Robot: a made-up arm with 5 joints.
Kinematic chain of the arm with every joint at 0, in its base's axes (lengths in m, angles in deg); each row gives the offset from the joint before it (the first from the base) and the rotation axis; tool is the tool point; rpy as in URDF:
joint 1: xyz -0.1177 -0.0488 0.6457 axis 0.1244 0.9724 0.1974
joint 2: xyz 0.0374 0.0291 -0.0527 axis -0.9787 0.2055 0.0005
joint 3: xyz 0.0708 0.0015 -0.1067 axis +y
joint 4: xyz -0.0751 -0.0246 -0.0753 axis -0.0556 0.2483 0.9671
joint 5: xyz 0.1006 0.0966 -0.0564 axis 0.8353 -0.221 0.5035
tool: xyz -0.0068 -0.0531 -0.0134 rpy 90 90 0
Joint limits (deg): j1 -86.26..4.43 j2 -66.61..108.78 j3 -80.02..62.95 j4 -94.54..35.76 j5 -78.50..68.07
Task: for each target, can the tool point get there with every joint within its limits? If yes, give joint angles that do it. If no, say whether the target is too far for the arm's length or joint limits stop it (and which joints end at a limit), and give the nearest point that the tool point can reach.
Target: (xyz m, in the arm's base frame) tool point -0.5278 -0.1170 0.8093
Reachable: no: joint limits stop it (at a limit: joint 1, joint 2, joint 4, joint 5) | nearest point -0.3147 -0.1577 0.7530 | short by 0.224 m
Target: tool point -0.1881 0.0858 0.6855
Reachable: no: joint limits stop it (at a limit: joint 1, joint 2, joint 3, joint 4, joint 5) | nearest point -0.1226 0.1043 0.6200 | short by 0.094 m
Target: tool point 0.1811 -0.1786 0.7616
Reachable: yes | joints -62.96 29.37 -46.67 -18.80 49.58
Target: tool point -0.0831 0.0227 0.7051
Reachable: no: joint limits stop it (at a limit: joint 1, joint 2, joint 3, joint 4, joint 5) | nearest point -0.0444 0.0880 0.6508 | short by 0.093 m
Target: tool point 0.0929 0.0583 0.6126
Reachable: yes | joints -71.71 -25.83 36.87 25.59 -64.46
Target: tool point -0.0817 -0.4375 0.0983
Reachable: no: too far | nearest point -0.0596 -0.2400 0.3341 | short by 0.308 m
